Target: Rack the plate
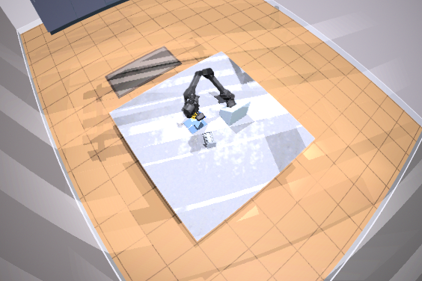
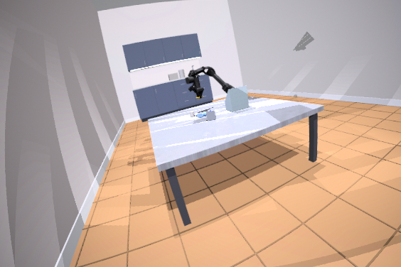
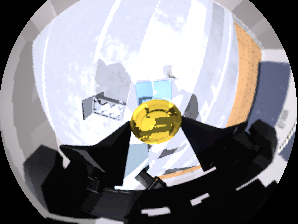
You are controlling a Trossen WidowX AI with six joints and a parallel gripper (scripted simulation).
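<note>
Now: the dish rack 3 cm behind my gripper tip, 16 cm to the left of it and 15 cm below it. Also, from my gripper tip: white cup: 8 cm ahead, 9 cm to the right, 15 cm below; blue mat: 2 cm behind, 3 cm to the right, 17 cm below; yellow plate: 1 cm above.
</note>
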